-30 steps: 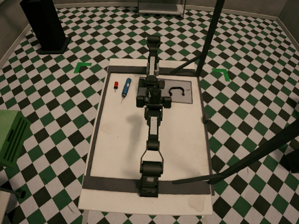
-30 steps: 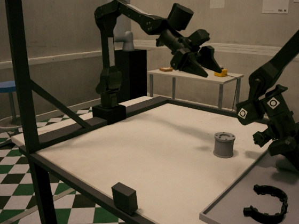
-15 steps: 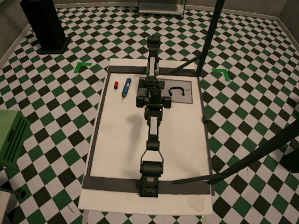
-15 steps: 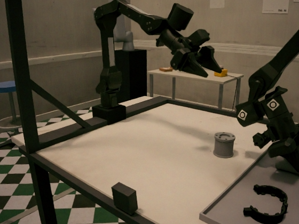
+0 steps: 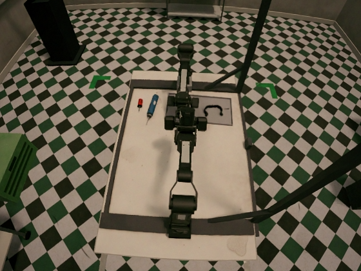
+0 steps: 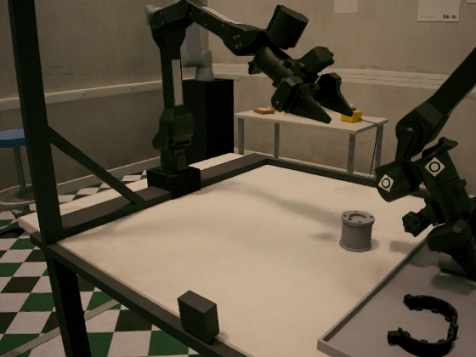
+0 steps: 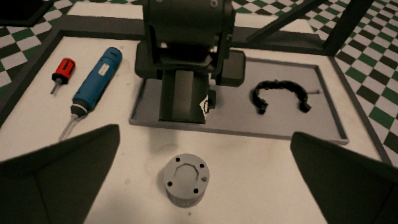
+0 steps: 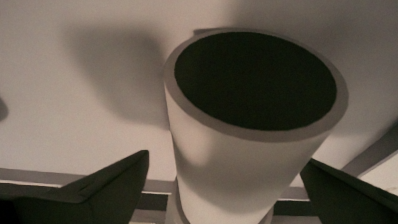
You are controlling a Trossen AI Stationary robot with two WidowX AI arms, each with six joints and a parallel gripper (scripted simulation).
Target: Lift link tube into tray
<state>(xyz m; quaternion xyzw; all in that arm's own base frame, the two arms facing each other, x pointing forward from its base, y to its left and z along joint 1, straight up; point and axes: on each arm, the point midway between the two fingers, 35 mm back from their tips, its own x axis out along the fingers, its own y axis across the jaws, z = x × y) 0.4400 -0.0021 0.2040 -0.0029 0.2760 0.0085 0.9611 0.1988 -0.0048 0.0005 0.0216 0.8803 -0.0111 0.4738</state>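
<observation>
Right now my right hand is 1 cm past the grey link tube and 2 cm above it. From my right hand the other things lie so: grey joint module: 21 cm to the left, 3 cm below; small red tool: 28 cm ahead, 1 cm to the right, 4 cm below; grey tray: 11 cm behind, 5 cm below.
</observation>
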